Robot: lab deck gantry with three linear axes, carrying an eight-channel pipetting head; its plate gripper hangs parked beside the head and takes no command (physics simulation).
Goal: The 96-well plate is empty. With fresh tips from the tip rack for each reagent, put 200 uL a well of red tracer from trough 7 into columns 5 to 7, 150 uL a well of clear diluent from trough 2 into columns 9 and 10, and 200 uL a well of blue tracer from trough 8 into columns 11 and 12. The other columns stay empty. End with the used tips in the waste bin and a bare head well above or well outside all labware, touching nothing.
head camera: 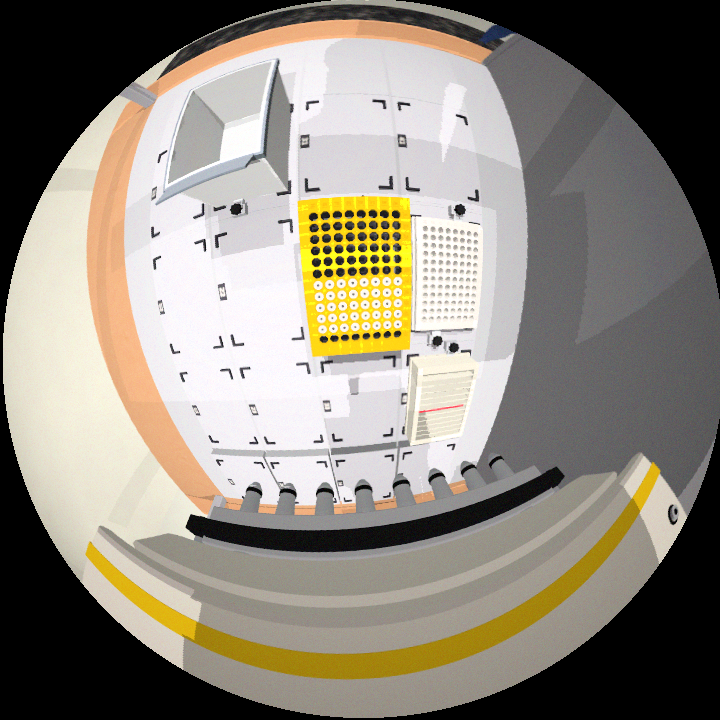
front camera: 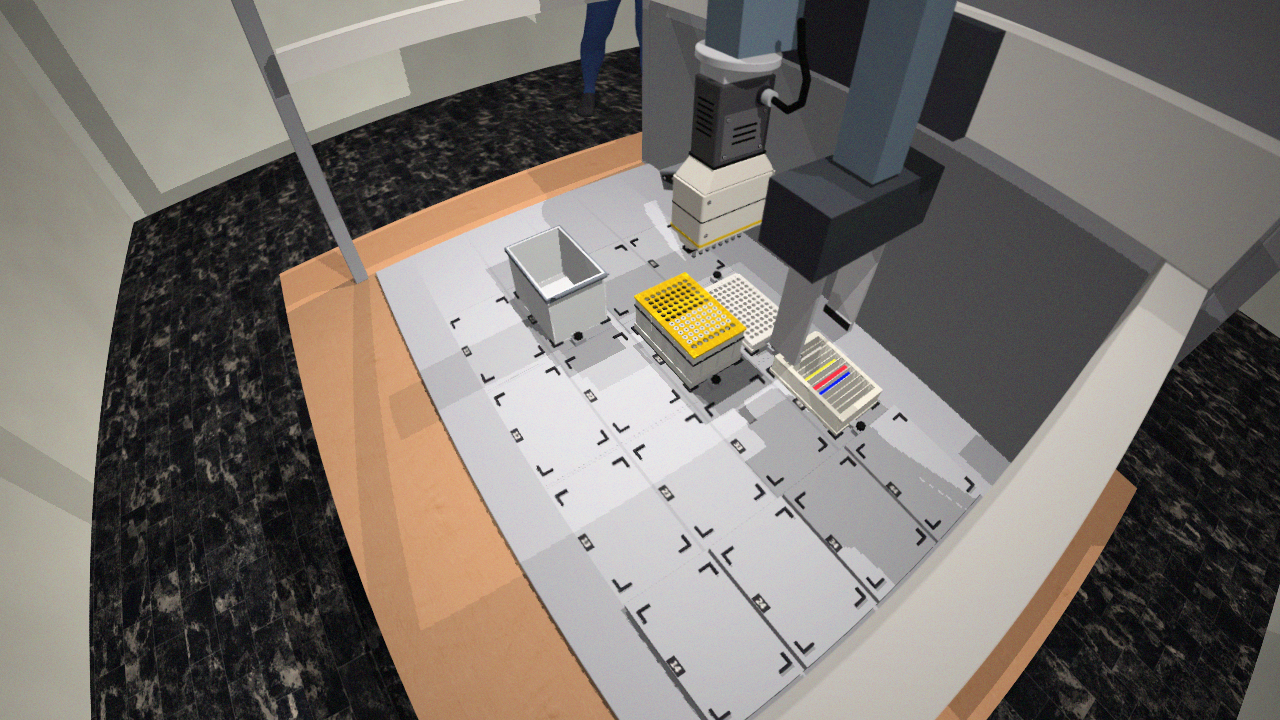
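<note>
Wall (front camera: 998,300) visible. Same wall (head camera: 610,357) in the head camera view.
</note>
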